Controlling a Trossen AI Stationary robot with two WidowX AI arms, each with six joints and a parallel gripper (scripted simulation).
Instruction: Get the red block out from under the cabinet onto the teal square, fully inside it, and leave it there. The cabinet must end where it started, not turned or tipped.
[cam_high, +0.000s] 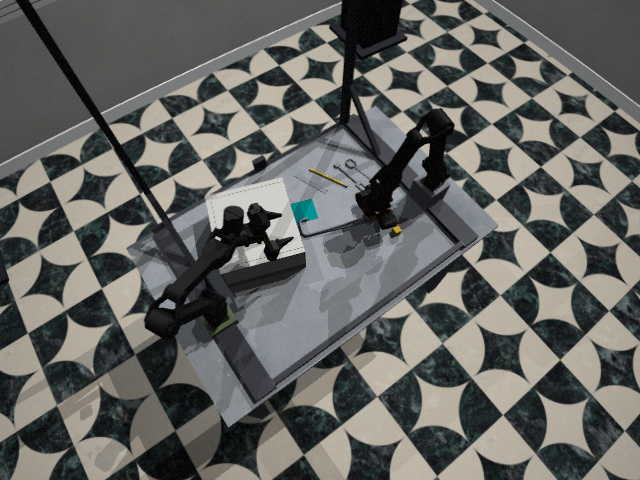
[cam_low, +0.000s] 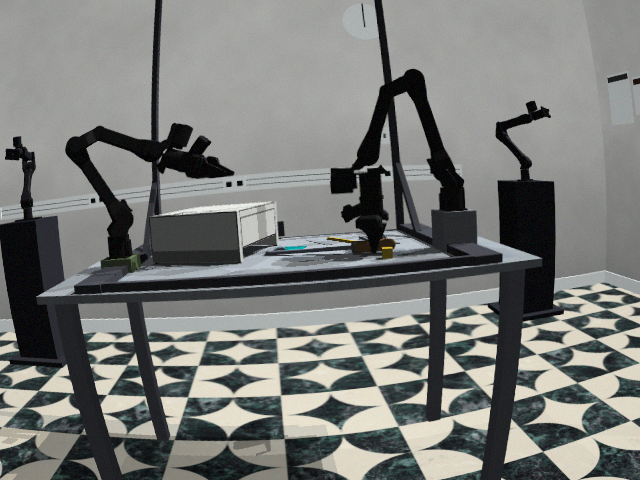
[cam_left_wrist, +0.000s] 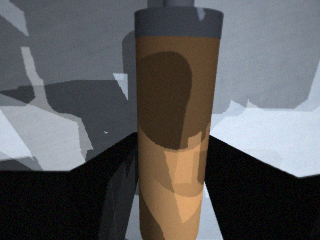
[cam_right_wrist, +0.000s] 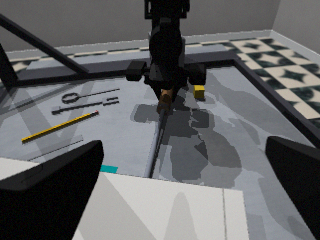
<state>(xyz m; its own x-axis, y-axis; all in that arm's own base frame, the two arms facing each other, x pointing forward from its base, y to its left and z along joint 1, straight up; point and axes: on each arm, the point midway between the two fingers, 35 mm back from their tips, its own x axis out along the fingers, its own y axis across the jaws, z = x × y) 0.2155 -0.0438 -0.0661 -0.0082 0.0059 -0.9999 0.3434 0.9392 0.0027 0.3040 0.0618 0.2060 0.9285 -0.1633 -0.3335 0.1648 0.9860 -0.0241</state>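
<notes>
The teal square is 180 mm behind my left hand, 230 mm to the right of it and 40 mm below it. Also, from my left hand: small yellow cube: 90 mm ahead, 20 mm to the left, 20 mm below; then yellow pencil: 250 mm behind, 60 mm to the right, 30 mm below; then wooden-handled tool: 70 mm behind, 110 mm to the right, 20 mm below.
</notes>
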